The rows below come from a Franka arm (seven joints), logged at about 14 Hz.
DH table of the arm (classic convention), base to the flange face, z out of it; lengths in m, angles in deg. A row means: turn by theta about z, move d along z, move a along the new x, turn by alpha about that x. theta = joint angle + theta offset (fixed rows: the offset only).
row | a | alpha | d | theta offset
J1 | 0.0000 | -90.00 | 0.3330 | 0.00
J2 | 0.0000 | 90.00 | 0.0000 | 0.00
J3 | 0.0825 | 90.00 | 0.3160 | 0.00
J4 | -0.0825 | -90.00 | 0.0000 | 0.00
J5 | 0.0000 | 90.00 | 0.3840 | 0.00
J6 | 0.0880 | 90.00 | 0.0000 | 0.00
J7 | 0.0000 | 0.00 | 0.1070 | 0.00
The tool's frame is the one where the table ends.
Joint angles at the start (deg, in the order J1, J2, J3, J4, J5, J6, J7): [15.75 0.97 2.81 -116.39 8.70 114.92 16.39]
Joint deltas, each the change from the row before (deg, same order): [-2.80 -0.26 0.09 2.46 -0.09 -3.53 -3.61]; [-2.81 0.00 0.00 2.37 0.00 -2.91 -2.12]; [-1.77 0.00 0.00 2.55 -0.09 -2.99 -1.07]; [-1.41 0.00 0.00 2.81 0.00 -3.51 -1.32]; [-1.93 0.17 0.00 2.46 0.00 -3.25 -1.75]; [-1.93 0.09 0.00 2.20 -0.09 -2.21 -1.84]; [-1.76 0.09 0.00 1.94 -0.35 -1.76 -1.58]
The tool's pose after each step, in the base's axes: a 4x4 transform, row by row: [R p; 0 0 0 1], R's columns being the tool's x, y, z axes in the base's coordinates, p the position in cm. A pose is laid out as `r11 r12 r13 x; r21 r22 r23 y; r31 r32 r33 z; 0 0 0 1`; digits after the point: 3 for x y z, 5 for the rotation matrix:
0.99601 -0.01062 -0.08855 52.822; 0.00013 -0.99272 0.12041 16.040; -0.08919 -0.11994 -0.98877 45.174; 0 0 0 1
0.99556 -0.01665 -0.09261 53.732; -0.00497 -0.99215 0.12493 13.567; -0.09396 -0.12392 -0.98783 46.697; 0 0 0 1
0.99506 -0.02185 -0.09683 54.288; -0.00943 -0.99187 0.12692 12.011; -0.09881 -0.12538 -0.98718 48.369; 0 0 0 1
0.99418 -0.01629 -0.10648 54.616; -0.00241 -0.99161 0.12922 10.781; -0.10770 -0.12821 -0.98588 50.195; 0 0 0 1
0.99278 -0.01343 -0.11920 54.935; 0.00244 -0.99124 0.13202 9.020; -0.11993 -0.13136 -0.98405 51.614; 0 0 0 1
0.99312 -0.00926 -0.11676 55.266; 0.00664 -0.99082 0.13503 7.211; -0.11694 -0.13488 -0.98394 53.036; 0 0 0 1
0.99379 -0.00650 -0.11109 55.513; 0.00841 -0.99106 0.13314 5.495; -0.11096 -0.13325 -0.98485 54.298; 0 0 0 1

